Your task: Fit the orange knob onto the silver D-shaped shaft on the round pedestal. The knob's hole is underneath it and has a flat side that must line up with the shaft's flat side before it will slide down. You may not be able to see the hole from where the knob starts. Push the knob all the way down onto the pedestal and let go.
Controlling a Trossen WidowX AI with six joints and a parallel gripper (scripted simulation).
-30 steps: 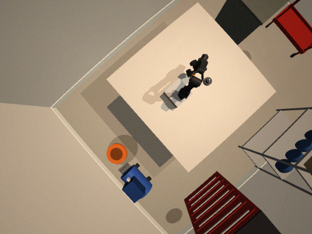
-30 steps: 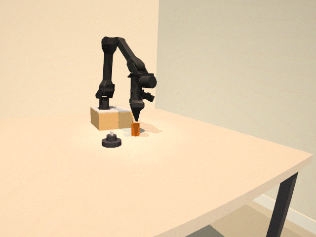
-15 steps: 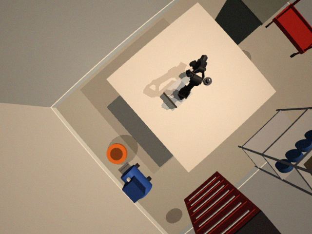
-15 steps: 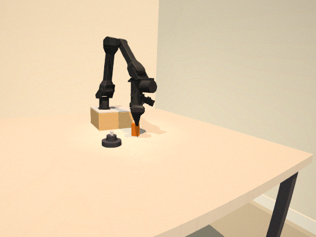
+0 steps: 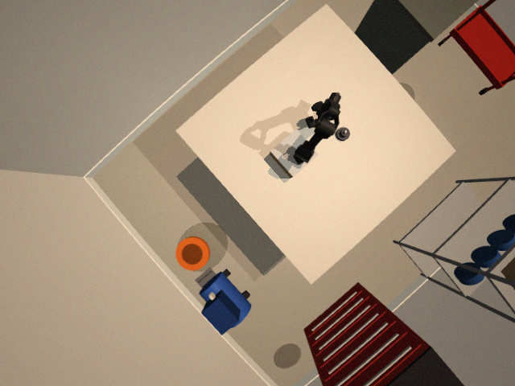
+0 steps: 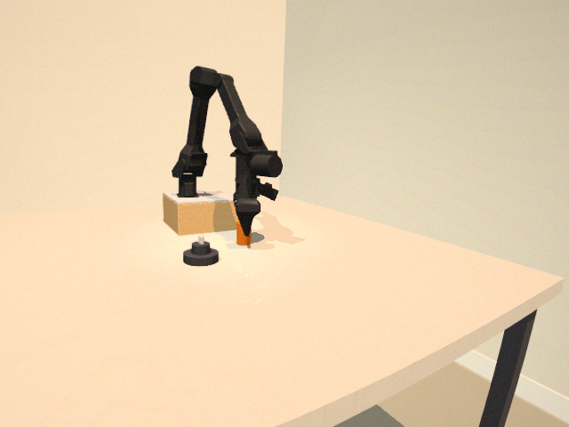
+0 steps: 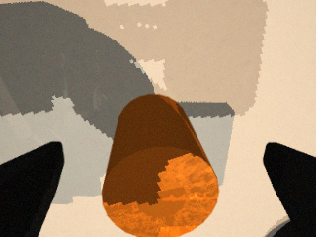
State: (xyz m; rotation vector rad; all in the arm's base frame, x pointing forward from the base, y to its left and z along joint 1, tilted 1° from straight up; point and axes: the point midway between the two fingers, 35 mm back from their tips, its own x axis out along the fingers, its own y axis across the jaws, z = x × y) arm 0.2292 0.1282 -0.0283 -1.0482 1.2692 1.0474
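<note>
Now: gripper tip 1 cm below the orange knob and 1 cm past it. Also, from my gripper tip: black round pedestal: 14 cm to the right, 10 cm ahead.
</note>
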